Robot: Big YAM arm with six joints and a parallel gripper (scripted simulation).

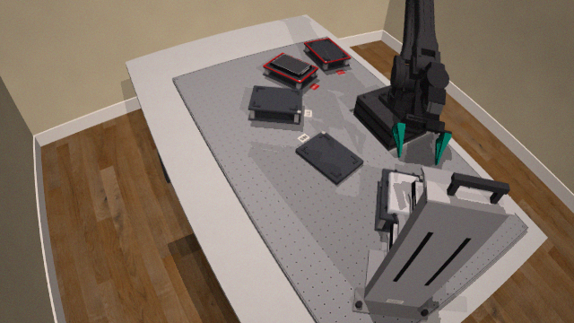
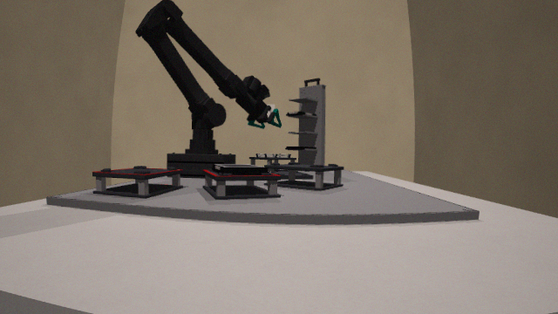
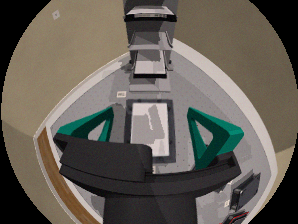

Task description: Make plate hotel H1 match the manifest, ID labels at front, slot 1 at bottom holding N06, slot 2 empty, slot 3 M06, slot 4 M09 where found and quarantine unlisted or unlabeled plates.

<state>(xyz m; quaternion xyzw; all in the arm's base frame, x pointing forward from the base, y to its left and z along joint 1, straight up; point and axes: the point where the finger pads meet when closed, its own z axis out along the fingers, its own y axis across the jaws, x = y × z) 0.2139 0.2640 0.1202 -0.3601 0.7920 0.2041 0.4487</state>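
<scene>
Right now my hand is 120 mm above the white plate, 10 mm to the right of it and 10 mm short of it. Round my hand: H1 deck label: 190 mm below, 180 mm to the left, 20 mm ahead; plate hotel H1: 210 mm to the left, 180 mm ahead, 10 mm above; red-rimmed quarantine nest: 680 mm to the right, 220 mm behind, 160 mm below.
</scene>
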